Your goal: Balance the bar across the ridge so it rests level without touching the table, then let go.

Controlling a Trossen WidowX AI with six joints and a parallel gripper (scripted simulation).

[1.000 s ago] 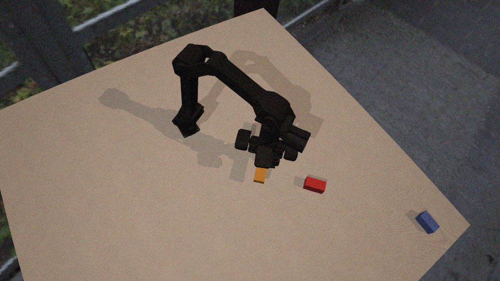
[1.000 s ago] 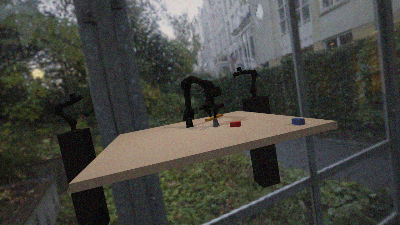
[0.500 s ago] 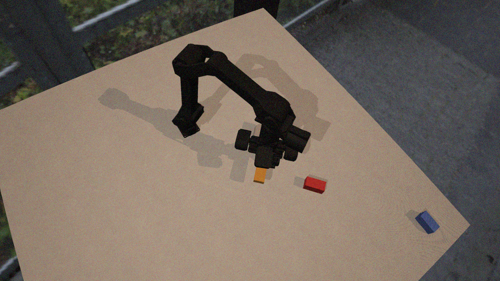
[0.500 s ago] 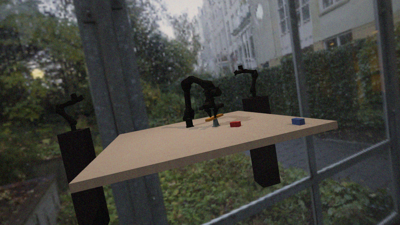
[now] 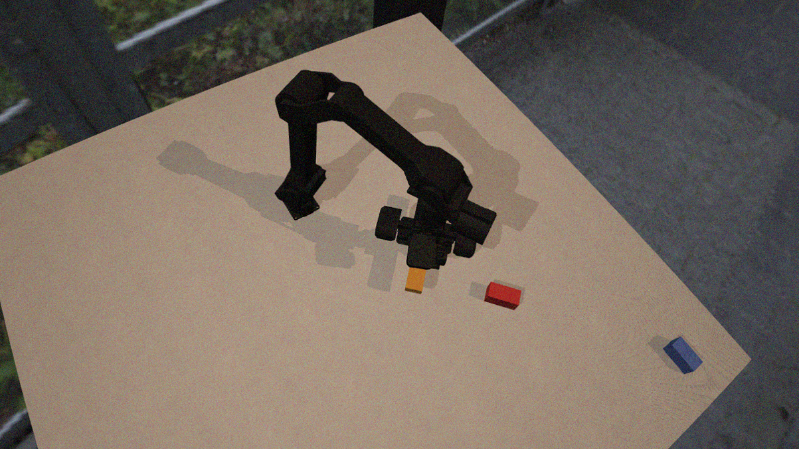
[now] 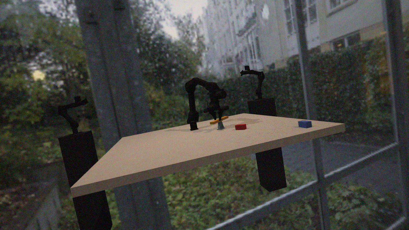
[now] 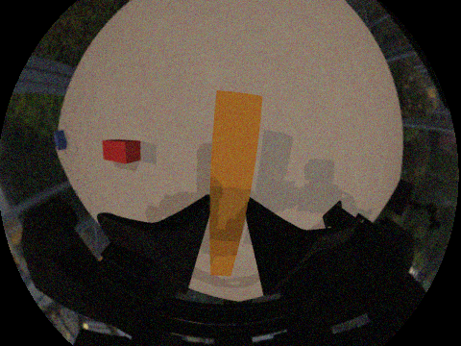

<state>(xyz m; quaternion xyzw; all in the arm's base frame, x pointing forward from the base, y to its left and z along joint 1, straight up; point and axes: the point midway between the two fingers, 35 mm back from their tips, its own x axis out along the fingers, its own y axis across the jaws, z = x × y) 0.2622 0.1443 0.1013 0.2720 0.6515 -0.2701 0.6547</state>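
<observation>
Right now my gripper tip is 20 mm to the right of the orange bar and 20 mm past it. Also, from my gripper tip: blue block: 480 mm ahead, 360 mm to the left, 50 mm below; red block: 160 mm ahead, 110 mm to the left, 50 mm below.
</observation>
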